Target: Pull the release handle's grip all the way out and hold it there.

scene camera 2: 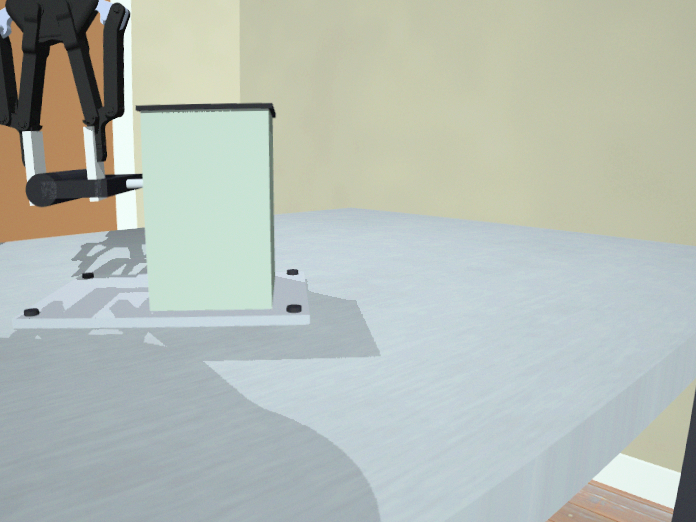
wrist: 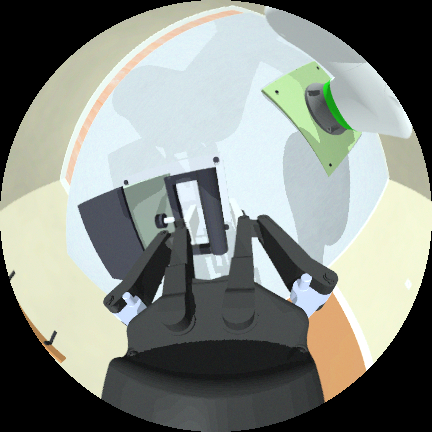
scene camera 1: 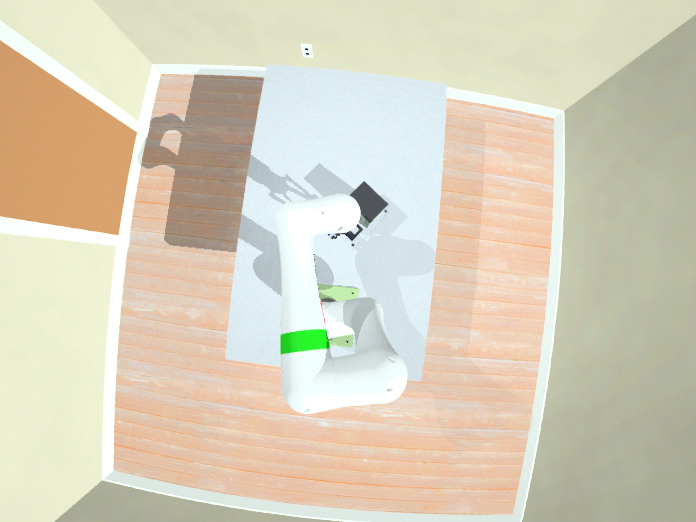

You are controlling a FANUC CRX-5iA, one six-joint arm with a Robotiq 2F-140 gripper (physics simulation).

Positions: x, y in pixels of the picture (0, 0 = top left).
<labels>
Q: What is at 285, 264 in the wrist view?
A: My gripper.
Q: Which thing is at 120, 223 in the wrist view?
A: A pale green housing.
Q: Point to a base plate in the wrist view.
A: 210, 160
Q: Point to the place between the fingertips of my gripper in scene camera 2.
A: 69, 201
</labels>
